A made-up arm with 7 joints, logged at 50 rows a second.
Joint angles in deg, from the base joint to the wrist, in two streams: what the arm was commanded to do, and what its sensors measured. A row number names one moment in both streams.
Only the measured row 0 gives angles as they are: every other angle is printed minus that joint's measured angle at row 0.
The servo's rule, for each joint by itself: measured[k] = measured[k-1] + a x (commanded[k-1-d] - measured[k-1]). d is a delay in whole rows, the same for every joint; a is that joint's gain. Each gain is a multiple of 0.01, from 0.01 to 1. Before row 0 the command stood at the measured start. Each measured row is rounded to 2 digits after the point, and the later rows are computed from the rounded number. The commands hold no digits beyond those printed.
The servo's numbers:
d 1
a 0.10 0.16 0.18 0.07 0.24 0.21 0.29
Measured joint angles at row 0:
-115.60, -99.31, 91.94, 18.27, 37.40, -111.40, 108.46
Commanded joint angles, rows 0 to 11:
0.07, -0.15, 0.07, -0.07, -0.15, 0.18, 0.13
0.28, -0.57, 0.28, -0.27, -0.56, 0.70, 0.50
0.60, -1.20, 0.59, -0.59, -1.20, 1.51, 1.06
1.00, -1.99, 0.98, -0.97, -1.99, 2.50, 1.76
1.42, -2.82, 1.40, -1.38, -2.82, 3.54, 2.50
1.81, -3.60, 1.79, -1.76, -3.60, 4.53, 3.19
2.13, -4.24, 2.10, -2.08, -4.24, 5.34, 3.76
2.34, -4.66, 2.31, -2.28, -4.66, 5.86, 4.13
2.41, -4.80, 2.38, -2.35, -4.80, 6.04, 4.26
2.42, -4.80, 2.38, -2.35, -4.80, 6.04, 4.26
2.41, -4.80, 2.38, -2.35, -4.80, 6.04, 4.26
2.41, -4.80, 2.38, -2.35, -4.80, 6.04, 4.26
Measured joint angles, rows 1 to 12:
0.00, 0.00, 0.00, 0.00, 0.00, 0.00, 0.00
0.01, -0.02, 0.01, 0.00, -0.04, 0.04, 0.04
0.04, -0.11, 0.06, -0.02, -0.16, 0.18, 0.17
0.10, -0.28, 0.16, -0.06, -0.41, 0.46, 0.43
0.19, -0.55, 0.31, -0.12, -0.79, 0.89, 0.82
0.31, -0.91, 0.51, -0.21, -1.28, 1.45, 1.31
0.46, -1.34, 0.74, -0.32, -1.84, 2.10, 1.86
0.63, -1.80, 0.98, -0.44, -2.42, 2.78, 2.41
0.80, -2.26, 1.22, -0.57, -2.96, 3.43, 2.91
0.96, -2.67, 1.43, -0.69, -3.40, 3.98, 3.30
1.11, -3.01, 1.60, -0.81, -3.74, 4.41, 3.58
1.24, -3.30, 1.74, -0.92, -3.99, 4.75, 3.78

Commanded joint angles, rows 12 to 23:
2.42, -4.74, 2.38, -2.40, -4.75, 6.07, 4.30
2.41, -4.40, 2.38, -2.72, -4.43, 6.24, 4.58
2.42, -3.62, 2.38, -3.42, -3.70, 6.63, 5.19
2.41, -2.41, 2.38, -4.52, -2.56, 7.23, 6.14
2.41, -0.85, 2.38, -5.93, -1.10, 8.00, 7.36
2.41, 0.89, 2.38, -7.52, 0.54, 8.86, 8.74
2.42, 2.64, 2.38, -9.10, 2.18, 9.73, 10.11
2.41, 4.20, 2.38, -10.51, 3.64, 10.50, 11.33
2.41, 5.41, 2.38, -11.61, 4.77, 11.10, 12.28
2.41, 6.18, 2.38, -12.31, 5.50, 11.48, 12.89
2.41, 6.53, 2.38, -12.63, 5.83, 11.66, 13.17
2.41, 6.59, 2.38, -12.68, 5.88, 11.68, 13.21
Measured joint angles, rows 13 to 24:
1.36, -3.54, 1.86, -1.02, -4.18, 5.02, 3.92
1.47, -3.73, 1.95, -1.12, -4.32, 5.24, 4.03
1.56, -3.84, 2.03, -1.23, -4.35, 5.45, 4.19
1.65, -3.80, 2.09, -1.38, -4.19, 5.70, 4.48
1.73, -3.58, 2.14, -1.60, -3.80, 6.02, 4.96
1.80, -3.14, 2.18, -1.90, -3.15, 6.44, 5.66
1.86, -2.50, 2.22, -2.29, -2.26, 6.95, 6.55
1.92, -1.68, 2.25, -2.77, -1.19, 7.53, 7.58
1.97, -0.74, 2.27, -3.31, -0.03, 8.15, 8.67
2.01, 0.24, 2.29, -3.89, 1.12, 8.77, 9.72
2.05, 1.19, 2.31, -4.48, 2.17, 9.34, 10.64
2.09, 2.04, 2.32, -5.05, 3.05, 9.83, 11.37

